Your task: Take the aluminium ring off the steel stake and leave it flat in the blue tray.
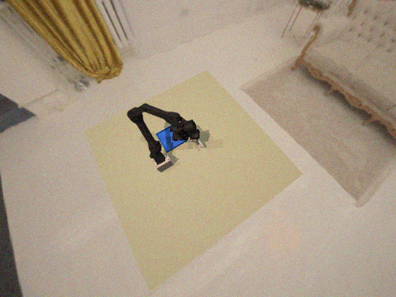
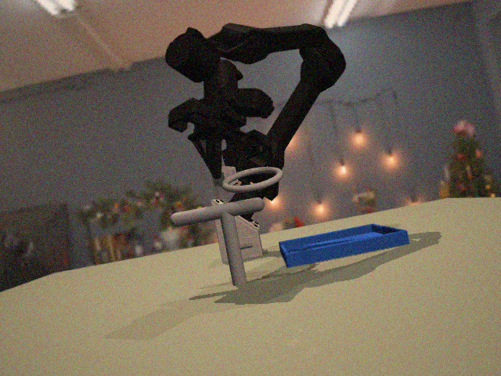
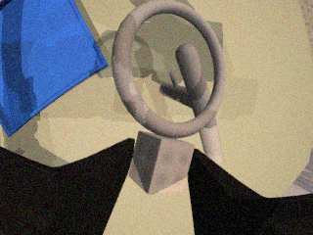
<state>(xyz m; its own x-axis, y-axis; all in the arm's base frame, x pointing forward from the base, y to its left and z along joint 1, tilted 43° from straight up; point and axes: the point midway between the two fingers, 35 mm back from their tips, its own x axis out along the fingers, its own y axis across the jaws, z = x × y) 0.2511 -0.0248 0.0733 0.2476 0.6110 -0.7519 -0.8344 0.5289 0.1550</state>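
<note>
The aluminium ring lies 40 mm to the left of my gripper tip and 30 mm ahead of it. The rest, counted from my gripper tip: blue tray (150 mm to the left, 140 mm below, 110 mm behind).
</note>
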